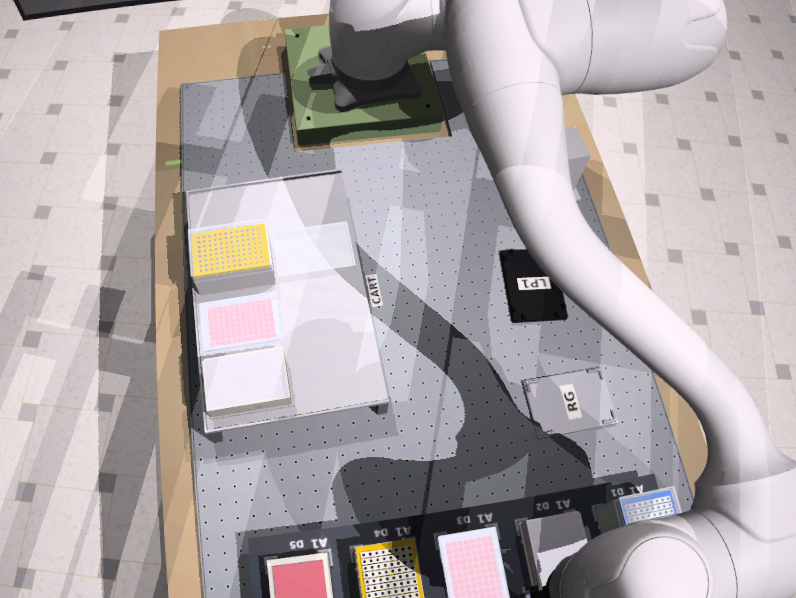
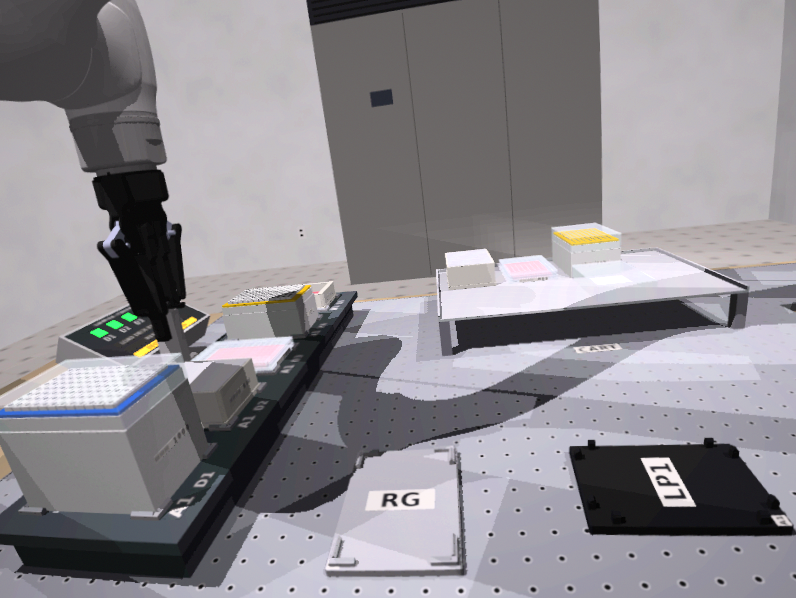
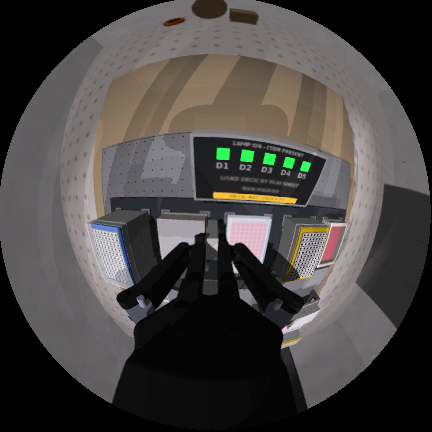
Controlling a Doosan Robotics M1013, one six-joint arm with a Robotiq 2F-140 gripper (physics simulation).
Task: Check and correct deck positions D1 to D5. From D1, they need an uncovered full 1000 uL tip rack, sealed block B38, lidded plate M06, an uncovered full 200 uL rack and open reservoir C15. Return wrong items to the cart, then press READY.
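Where they show: gripper, fingertip midpoint: [image 2: 177, 362] [image 3: 212, 227]; arm's base, origin of the base link: [image 1: 369, 73].
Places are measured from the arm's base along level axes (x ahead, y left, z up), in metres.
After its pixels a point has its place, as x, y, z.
Note:
My gripper [image 2: 176, 334] [image 3: 212, 227] @[1.044, -0.042, 0.046] is shut and empty, pointing down over the deck near D2 and D3. D1 holds a blue-rimmed tip rack [image 1: 649, 506] @[0.974, 0.145, 0.114] [image 2: 83, 463] [image 3: 111, 252] @[1.034, 0.123, 0.114] with a clear cover over it. D2 holds a grey block [image 1: 554, 535] @[0.968, 0.018, 0.053] [image 2: 222, 392] @[0.944, 0.060, 0.047] [image 3: 181, 232] @[1.041, 0.011, 0.053]. D3 holds a pink plate [image 1: 472, 563] @[0.970, -0.104, 0.027] [image 2: 247, 354] @[0.970, -0.088, 0.027] [image 3: 248, 237] @[1.011, -0.108, 0.028], apparently lidded. D4 holds a yellow-rimmed rack [image 1: 389, 569] @[0.947, -0.224, 0.075] [image 2: 267, 318] @[0.965, -0.184, 0.045] [image 3: 307, 252] @[0.985, -0.220, 0.076] without visible cover. D5 holds a red-filled reservoir [image 1: 299, 579] @[0.925, -0.347, 0.026] [image 3: 332, 244] @[0.948, -0.368, 0.026]. The block, plate and reservoir codes are unreadable.
The cart [image 1: 334, 360] @[0.614, -0.219, 0.021] [image 2: 579, 296] @[0.481, -0.181, 0.021] bears a covered yellow rack [image 1: 230, 249] [image 2: 586, 254], a pink plate [image 1: 241, 321] @[0.519, -0.349, 0.038] [image 2: 527, 268] @[0.523, -0.321, 0.038], a white block [image 1: 246, 379] @[0.627, -0.357, 0.064] [image 2: 469, 270] @[0.632, -0.296, 0.054] and a flat clear sheet [image 1: 313, 247] @[0.418, -0.207, 0.047]. The panel [image 2: 115, 331] @[1.142, -0.080, 0.085] [image 3: 257, 187] @[1.107, -0.113, 0.068] shows D1 to D5 lit green. RG [image 1: 546, 395] @[0.745, 0.114, -0.031] and LP1 [image 1: 534, 305] @[0.583, 0.153, -0.028] lie between.

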